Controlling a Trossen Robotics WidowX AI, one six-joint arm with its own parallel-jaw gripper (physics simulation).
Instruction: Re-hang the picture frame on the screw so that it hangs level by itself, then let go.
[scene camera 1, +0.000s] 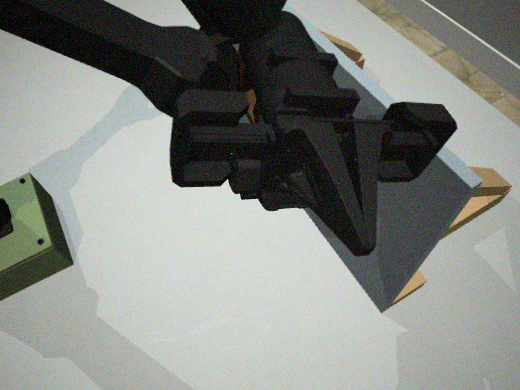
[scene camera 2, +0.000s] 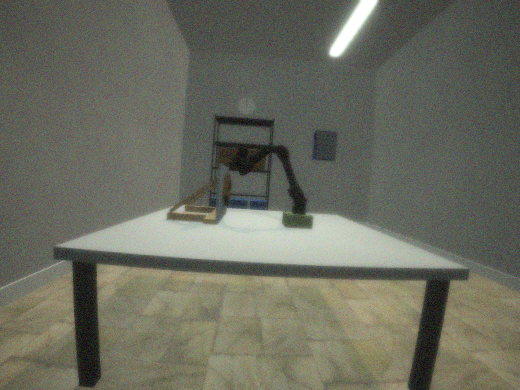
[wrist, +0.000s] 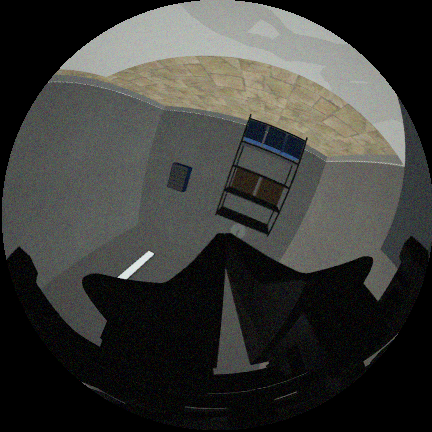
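Observation:
My gripper (scene camera 1: 363, 245) (wrist: 223, 239) is shut with nothing between its fingers. In scene camera 1 it fills the middle and hangs in front of the upright grey wall board (scene camera 1: 413, 217). Only an orange-brown sliver of the picture frame (scene camera 1: 251, 104) shows behind the wrist, against the board. I cannot see the screw. In scene camera 2 the gripper (scene camera 2: 237, 162) is held high beside the top of the wall board (scene camera 2: 221, 193), and the frame (scene camera 2: 227, 188) shows as a brown patch on the board's arm-facing side. The wrist view shows only the room, upside down.
The board stands on a wooden braced base (scene camera 2: 193, 213) (scene camera 1: 411, 287) on the white table (scene camera 2: 258, 248). The arm rises from a green block (scene camera 2: 297, 220). A black shelf rack (scene camera 2: 215, 155) (wrist: 231, 183) stands by the back wall.

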